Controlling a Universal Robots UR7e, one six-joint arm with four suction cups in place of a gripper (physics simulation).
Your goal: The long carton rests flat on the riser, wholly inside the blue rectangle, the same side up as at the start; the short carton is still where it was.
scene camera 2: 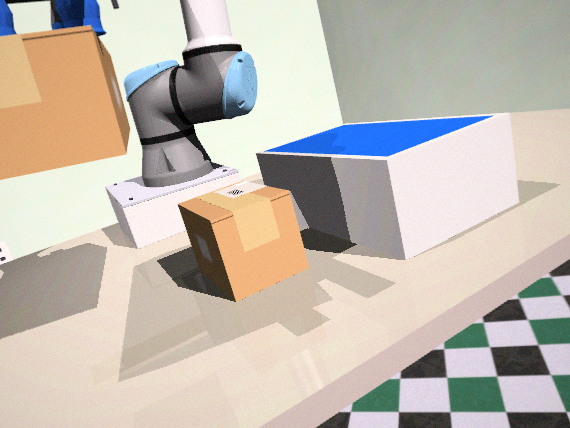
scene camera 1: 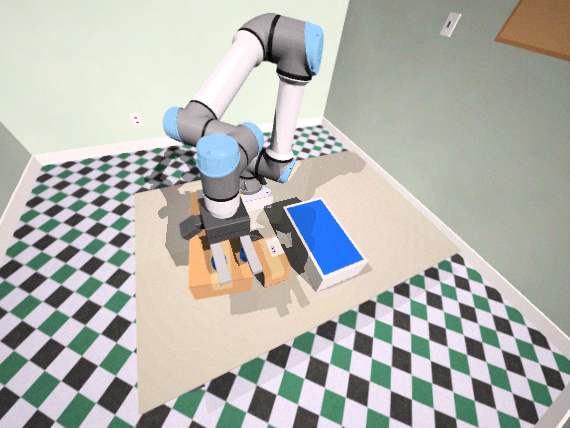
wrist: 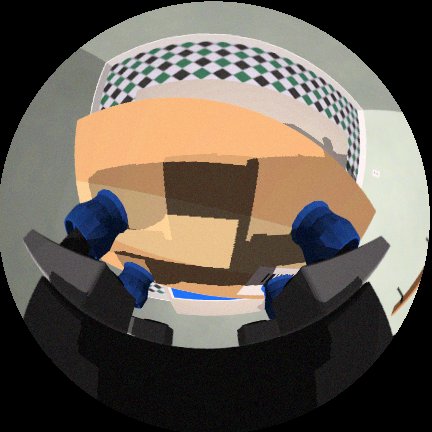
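Pixels of known places: end effector, tool point: (wrist: 204,255); arm's base, origin of the base link: (scene camera 2: 179,176) (scene camera 1: 247,183).
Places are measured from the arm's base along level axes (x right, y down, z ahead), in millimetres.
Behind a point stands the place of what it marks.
The long carton (scene camera 1: 200,272) @[x 369, y -222, z 444 mm] (scene camera 2: 75,120) @[x 299, y -145, z 502 mm] (wrist: 200,130) @[x 350, y -227, z 373 mm] hangs roughly level in the air under my gripper (scene camera 1: 231,257) (scene camera 2: 42,17) (wrist: 210,250) @[x 273, y -217, z 386 mm], whose blue suction cups sit on its taped top. In scene camera 2 its underside is well above the table, and its left part is cut off. The short carton (scene camera 1: 282,272) @[x 126, y 8, z 479 mm] (scene camera 2: 292,240) @[x 105, y 50, z 483 mm] stands on the table, label up, between the long carton and the riser. The white riser (scene camera 1: 345,279) @[x -95, y 81, z 623 mm] (scene camera 2: 455,180) @[x -55, y 26, z 612 mm] (wrist: 215,307) has the blue rectangle (scene camera 1: 325,240) @[x -85, y -27, z 476 mm] (scene camera 2: 380,137) @[x -81, y -28, z 494 mm] (wrist: 195,295) @[x -137, y -28, z 517 mm] on top. The short carton is hidden in the wrist view.
The robot's white base block (scene camera 1: 257,201) @[x 6, y 29, z 107 mm] (scene camera 2: 160,225) @[x 108, y 64, z 85 mm] stands behind the cartons. The beige table (scene camera 1: 175,345) @[x 530, y 92, z 462 mm] (scene camera 2: 75,365) @[x 363, y 93, z 398 mm] carries shadows of the arm and the long carton. A brown panel (scene camera 1: 542,30) is at the upper right.
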